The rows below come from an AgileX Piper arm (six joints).
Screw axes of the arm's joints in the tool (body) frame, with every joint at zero. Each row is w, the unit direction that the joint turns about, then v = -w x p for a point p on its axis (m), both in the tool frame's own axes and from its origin. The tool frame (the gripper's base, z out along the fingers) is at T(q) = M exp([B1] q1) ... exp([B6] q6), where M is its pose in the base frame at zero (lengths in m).
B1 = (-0.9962, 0, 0.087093, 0, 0.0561, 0)
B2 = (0, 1, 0, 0.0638, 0, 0.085)
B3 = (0, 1, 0, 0.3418, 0, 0.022)
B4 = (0, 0, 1, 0, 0, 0)
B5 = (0, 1, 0, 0.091, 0, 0)
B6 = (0, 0, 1, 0, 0, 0)
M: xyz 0.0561 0 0.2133 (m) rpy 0 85 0 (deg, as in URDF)
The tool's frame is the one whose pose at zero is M.
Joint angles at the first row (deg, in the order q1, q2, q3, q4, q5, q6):
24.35 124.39 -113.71 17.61 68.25 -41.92
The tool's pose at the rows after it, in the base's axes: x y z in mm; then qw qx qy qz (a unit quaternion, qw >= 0):
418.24 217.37 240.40 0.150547 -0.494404 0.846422 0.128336
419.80 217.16 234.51 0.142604 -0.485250 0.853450 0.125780
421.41 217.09 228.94 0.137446 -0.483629 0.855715 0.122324
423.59 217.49 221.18 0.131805 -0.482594 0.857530 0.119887
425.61 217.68 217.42 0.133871 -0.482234 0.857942 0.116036
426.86 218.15 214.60 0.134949 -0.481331 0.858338 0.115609
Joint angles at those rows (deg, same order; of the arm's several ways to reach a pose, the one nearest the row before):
24.35 125.31 -113.71 17.61 68.18 -40.62
24.35 126.00 -113.71 17.02 68.18 -39.23
24.35 126.65 -113.71 16.52 68.03 -38.92
24.35 127.59 -113.71 16.17 67.70 -38.79
24.35 128.05 -113.71 15.80 66.95 -38.79
24.35 128.41 -113.71 15.80 66.46 -38.79

